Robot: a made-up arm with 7 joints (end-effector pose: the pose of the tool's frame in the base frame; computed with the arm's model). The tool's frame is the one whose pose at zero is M.
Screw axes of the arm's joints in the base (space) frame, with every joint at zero. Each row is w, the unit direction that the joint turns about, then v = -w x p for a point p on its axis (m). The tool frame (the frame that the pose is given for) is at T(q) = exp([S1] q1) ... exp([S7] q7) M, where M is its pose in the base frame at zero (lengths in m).
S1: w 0 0 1 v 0 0 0
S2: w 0 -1 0 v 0.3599 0 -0.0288
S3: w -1 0 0 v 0 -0.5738 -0.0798
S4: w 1 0 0 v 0 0.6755 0.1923
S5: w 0 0 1 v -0.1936 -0.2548 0
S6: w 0 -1 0 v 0.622 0 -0.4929
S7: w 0 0 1 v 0.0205 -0.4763 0
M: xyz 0.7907 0.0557 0.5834 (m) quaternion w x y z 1 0 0 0
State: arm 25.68 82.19 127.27 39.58 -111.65 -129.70 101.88
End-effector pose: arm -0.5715 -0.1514 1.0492 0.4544 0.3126 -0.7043 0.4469
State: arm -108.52 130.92 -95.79 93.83 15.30 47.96 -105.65
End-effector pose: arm -0.0044 0.4726 0.5639 0.6565 0.7491 0.0631 -0.0622
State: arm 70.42 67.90 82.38 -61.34 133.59 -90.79 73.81
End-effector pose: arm -0.3177 -0.5057 0.2931 0.2835 -0.3243 0.8904 -0.1473
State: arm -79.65 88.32 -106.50 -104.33 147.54 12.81 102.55
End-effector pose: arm -0.4828 -0.1677 0.1989 0.0089 -0.2161 0.5879 0.7795
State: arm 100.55 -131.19 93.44 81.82 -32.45 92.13 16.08
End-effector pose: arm -0.2052 -0.0401 -0.4512 0.3137 -0.3614 0.0672 0.8755
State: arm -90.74 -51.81 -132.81 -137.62 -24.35 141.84 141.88
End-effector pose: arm 0.0441 -0.4232 -0.3815 0.5888 -0.5343 0.4921 0.3546
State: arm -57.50 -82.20 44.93 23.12 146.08 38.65 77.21
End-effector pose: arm -0.1109 -0.5320 0.7106 0.1084 0.5572 -0.6231 0.5381
